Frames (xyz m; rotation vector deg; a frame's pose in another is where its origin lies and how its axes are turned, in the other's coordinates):
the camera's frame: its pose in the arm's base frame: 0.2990 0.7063 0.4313 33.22 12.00 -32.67
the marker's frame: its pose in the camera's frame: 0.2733 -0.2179 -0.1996 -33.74 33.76 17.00
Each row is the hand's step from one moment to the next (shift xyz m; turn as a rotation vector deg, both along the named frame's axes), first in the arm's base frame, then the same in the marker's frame.
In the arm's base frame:
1: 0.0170 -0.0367 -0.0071 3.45 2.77 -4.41
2: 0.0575 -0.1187 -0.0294 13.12 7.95 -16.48
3: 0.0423 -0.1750 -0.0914 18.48 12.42 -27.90
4: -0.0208 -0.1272 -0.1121 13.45 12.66 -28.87
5: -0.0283 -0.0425 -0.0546 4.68 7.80 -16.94
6: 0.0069 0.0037 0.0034 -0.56 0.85 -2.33
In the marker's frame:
1: 0.0151 -0.0357 0.0135 5.70 2.35 -1.00
2: 0.0550 -0.1164 0.0411 21.34 6.44 -3.16
3: 0.0861 -0.1826 -0.0024 33.49 9.56 -7.85
4: 0.0596 -0.1442 -0.0696 30.70 9.21 -12.14
5: 0.0174 -0.0526 -0.0501 15.80 5.49 -9.48
6: 0.0025 0.0048 0.0066 1.33 0.43 -2.13

